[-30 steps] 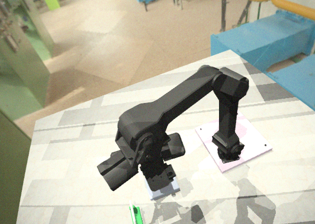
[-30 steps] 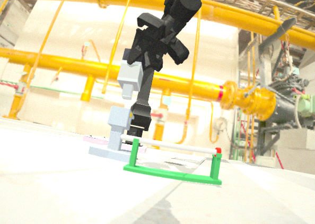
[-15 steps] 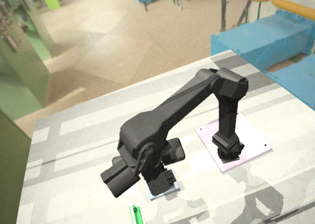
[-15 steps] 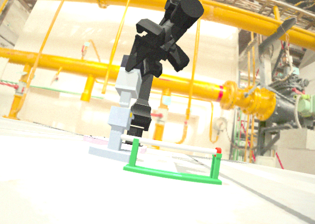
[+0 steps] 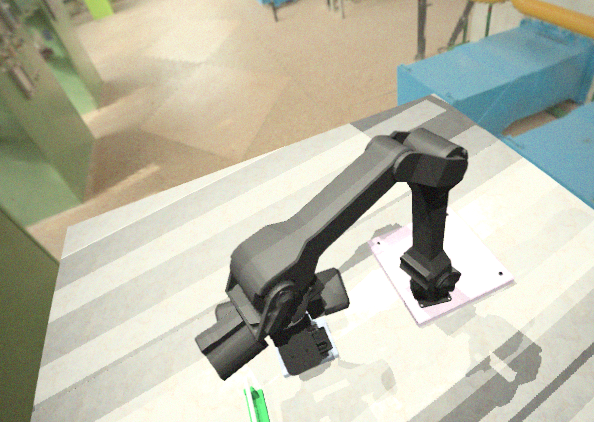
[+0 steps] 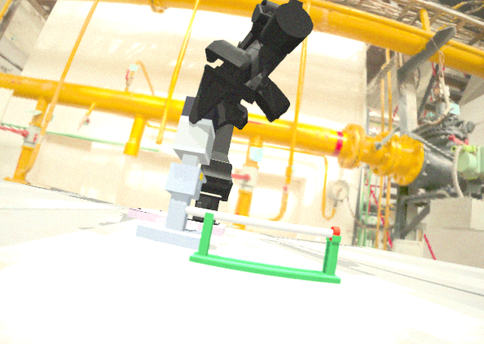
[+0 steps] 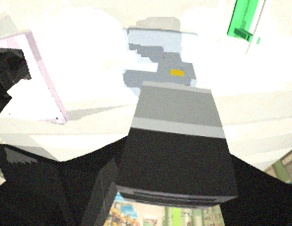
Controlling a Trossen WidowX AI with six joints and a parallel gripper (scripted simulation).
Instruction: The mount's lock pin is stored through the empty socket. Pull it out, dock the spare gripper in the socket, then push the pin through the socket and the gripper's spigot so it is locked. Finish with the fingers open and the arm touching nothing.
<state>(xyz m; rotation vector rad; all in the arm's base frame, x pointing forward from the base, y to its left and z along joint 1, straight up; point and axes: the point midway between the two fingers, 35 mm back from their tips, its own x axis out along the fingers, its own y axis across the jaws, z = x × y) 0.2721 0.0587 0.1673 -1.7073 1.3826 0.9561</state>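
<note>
The green cradle lies 90 mm ahead of my gripper tip, 140 mm to the left of it and 130 mm below it. Round my gripper tip: spare gripper 10 mm to the left, 10 mm below; grey mount 10 mm to the left, 110 mm below.
</note>
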